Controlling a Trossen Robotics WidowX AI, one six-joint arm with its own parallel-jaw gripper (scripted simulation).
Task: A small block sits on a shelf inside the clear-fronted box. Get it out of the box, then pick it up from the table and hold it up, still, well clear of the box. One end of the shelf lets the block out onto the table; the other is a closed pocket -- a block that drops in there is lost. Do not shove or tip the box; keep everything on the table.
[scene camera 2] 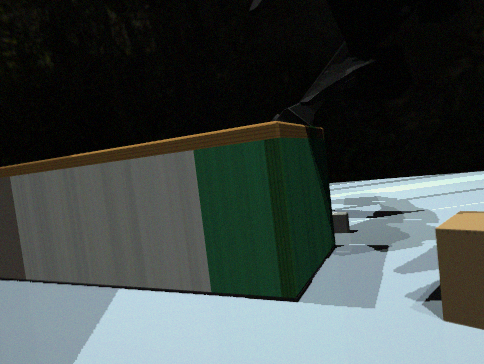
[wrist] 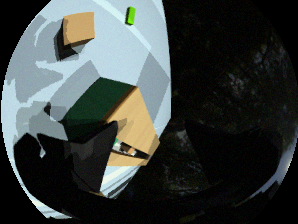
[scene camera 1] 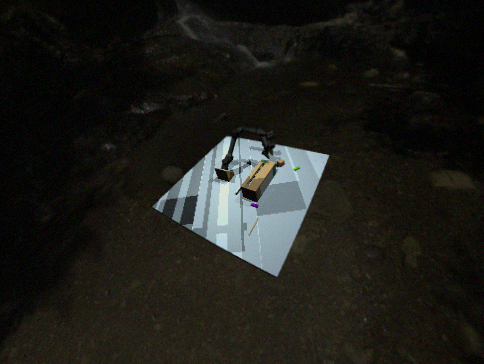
Scene:
box: scene camera 2; wrist; scene camera 1 253, 187
same spot on box: [wrist: 106, 100] = [scene camera 2: 301, 162]

